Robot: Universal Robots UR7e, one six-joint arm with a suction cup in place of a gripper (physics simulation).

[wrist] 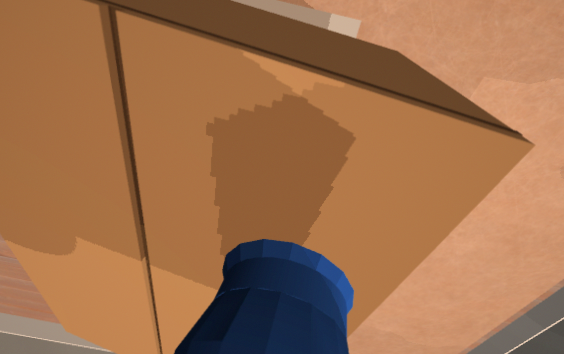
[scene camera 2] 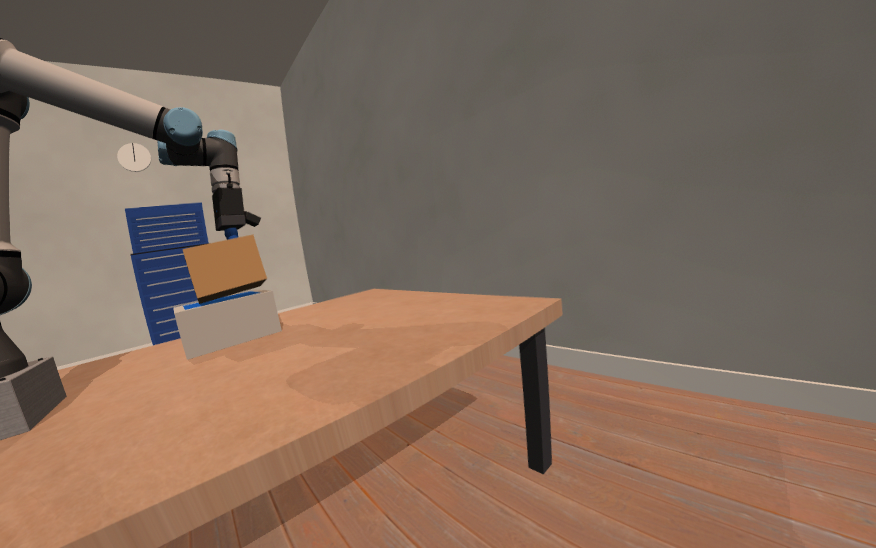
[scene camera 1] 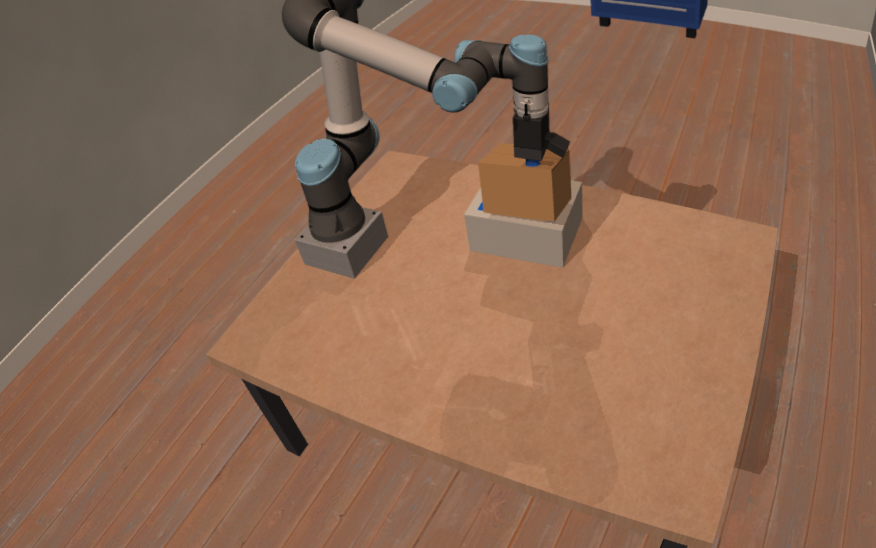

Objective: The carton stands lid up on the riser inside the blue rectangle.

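Note:
The brown carton is lid up over the grey riser, at or just above its top and a little tilted in the side view. A sliver of the blue rectangle shows under the carton's edge. My suction cup presses on the carton's lid beside the centre seam and holds it. The carton's underside is hidden, so I cannot tell whether it rests fully on the riser.
The arm's grey base block stands on the table left of the riser. A blue cabinet stands on the floor behind the table. A round wall clock hangs above the cabinet.

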